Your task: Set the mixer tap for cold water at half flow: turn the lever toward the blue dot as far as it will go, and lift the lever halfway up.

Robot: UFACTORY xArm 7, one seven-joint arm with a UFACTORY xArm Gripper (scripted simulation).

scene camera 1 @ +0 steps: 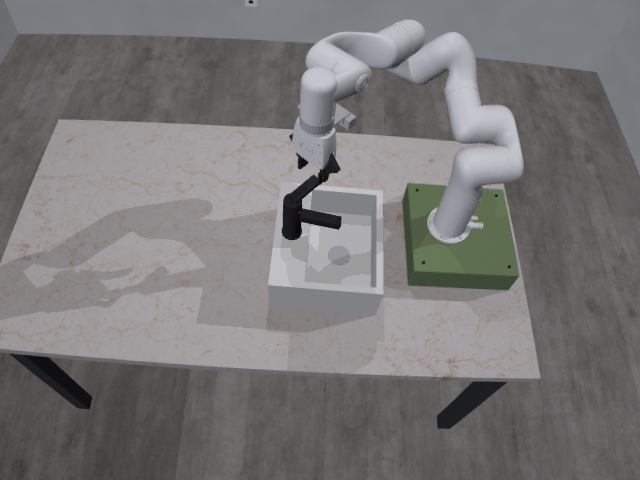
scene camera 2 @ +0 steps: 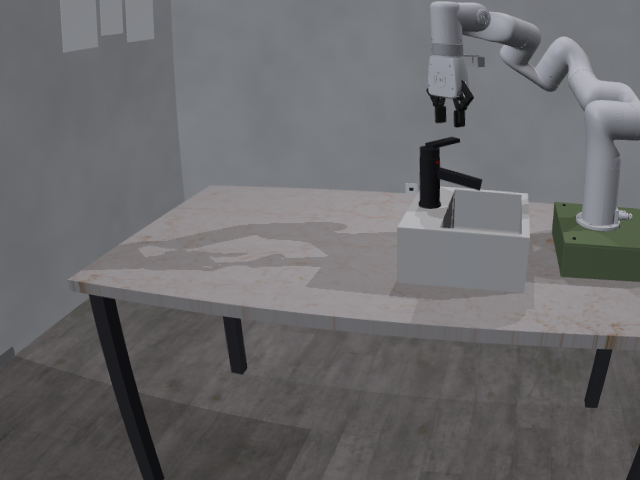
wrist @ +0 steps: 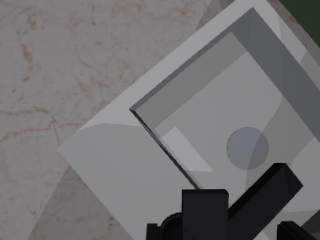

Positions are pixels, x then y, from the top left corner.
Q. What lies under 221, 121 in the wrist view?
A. A white sink.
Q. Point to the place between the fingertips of my gripper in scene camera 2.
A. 450, 124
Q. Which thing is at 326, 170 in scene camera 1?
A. My gripper.
